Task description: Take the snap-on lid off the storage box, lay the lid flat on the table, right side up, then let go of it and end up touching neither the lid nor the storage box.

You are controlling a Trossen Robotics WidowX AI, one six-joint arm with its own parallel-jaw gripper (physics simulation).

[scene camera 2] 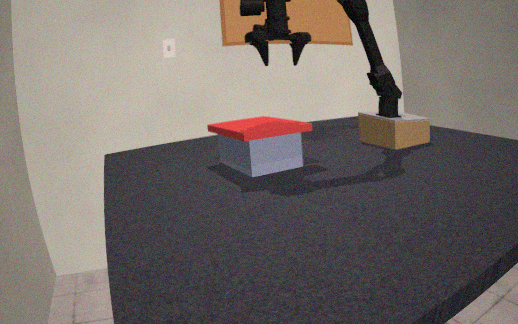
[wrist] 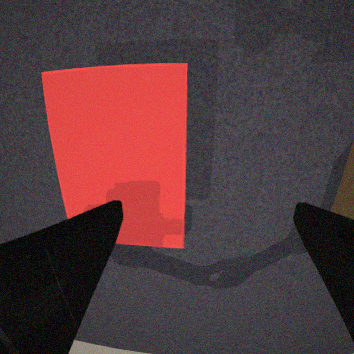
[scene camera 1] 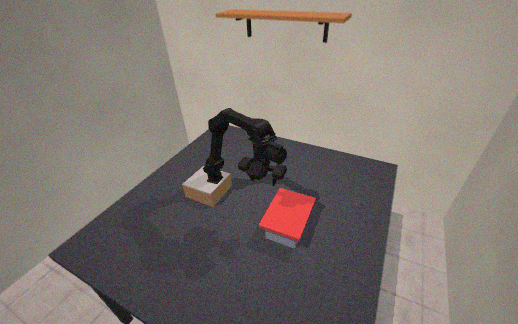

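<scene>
The red lid [scene camera 1: 294, 214] [scene camera 2: 260, 128] [wrist: 120, 130] lies flat on top of the blue-grey storage box [scene camera 1: 281, 238] [scene camera 2: 276, 154], overhanging its sides. The box stands upright on the dark table [scene camera 1: 340, 272] [scene camera 2: 300, 250] [wrist: 270, 110]. My gripper [scene camera 1: 265, 179] [scene camera 2: 281, 64] [wrist: 208, 210] is open and empty, its fingers pointing down. It hangs well above the lid, touching neither lid nor box. In the wrist view one finger covers a near corner of the lid, and the other stands to the right of the lid. The box walls are hidden under the lid there.
The arm's base stands on a wooden block [scene camera 1: 199, 194] [scene camera 2: 377, 131] [wrist: 346, 192] with a pale top, apart from the box. A wooden shelf [scene camera 1: 282, 16] is on the wall high above the table. An orange-brown panel [scene camera 2: 327, 25] is on the wall behind the arm.
</scene>
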